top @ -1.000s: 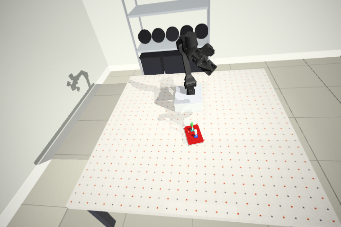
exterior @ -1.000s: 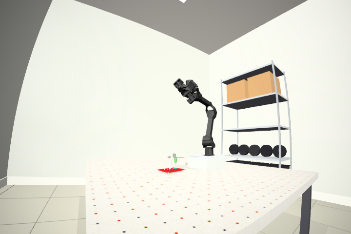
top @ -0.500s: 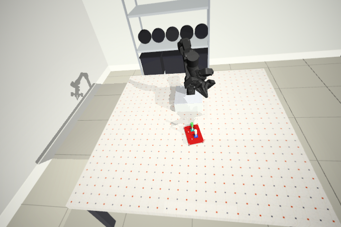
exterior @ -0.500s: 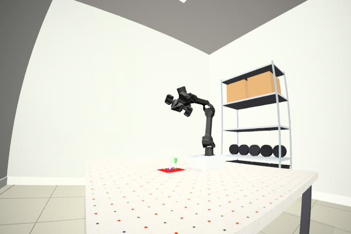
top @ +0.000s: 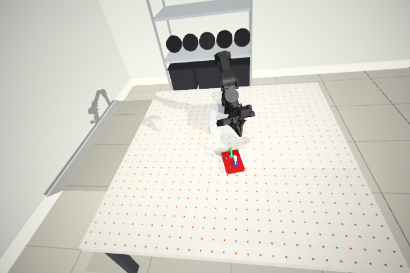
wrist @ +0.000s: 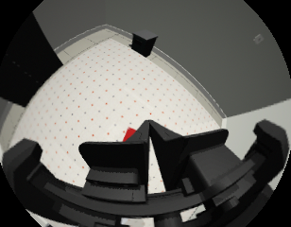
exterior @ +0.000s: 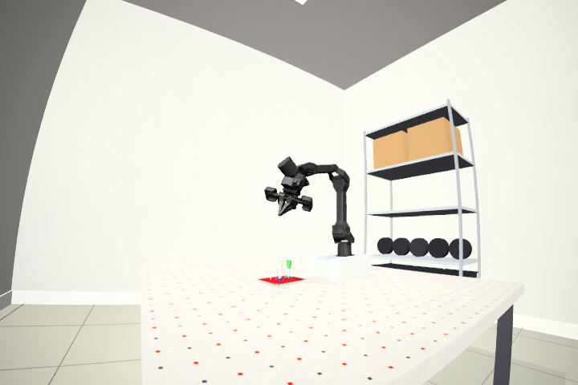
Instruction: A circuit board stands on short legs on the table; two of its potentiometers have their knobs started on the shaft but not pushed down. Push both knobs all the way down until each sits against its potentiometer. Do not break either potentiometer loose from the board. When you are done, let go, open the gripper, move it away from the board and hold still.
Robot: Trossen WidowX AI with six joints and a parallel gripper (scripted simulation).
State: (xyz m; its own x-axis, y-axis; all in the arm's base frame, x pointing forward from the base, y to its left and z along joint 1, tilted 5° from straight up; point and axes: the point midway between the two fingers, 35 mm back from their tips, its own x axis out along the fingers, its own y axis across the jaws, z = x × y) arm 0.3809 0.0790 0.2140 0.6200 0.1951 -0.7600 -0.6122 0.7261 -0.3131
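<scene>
Right now my gripper tip is 90 mm past the green knob, 60 mm to the left of it and 180 mm above it. Round my gripper tip: pale knob 40 mm behind, 30 mm to the right, 200 mm below.
</scene>
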